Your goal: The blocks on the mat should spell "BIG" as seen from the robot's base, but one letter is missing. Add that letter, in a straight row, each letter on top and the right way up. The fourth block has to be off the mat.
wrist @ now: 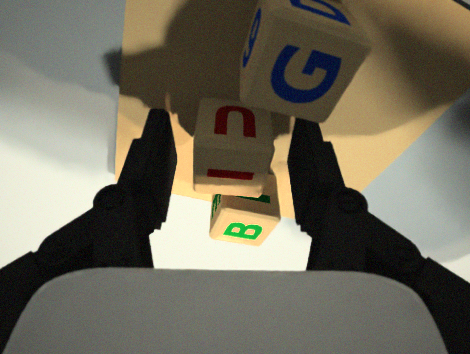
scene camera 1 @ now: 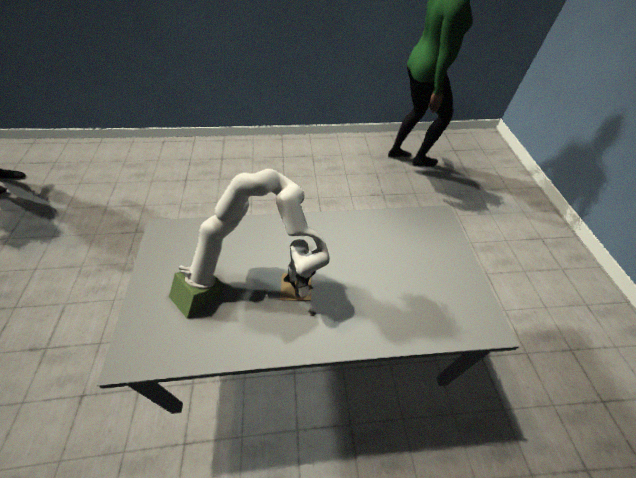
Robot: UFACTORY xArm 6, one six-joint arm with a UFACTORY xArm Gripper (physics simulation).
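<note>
The G block shows a blue G; the I block shows a red bar, with another red mark on its side. The B block shows a green B at the near edge of the tan mat. In the wrist view the I block lies left of the line between G and B. My gripper is open and tilted, low over the mat. Its fingers show left and right of the I block, with gaps; their height beside it is unclear. The fourth block cannot be made out for certain.
A small dark shape lies near the mat's front edge; whether it is a block or a fingertip is unclear. The arm stands on a green base on the grey table. A person in green stands behind the table.
</note>
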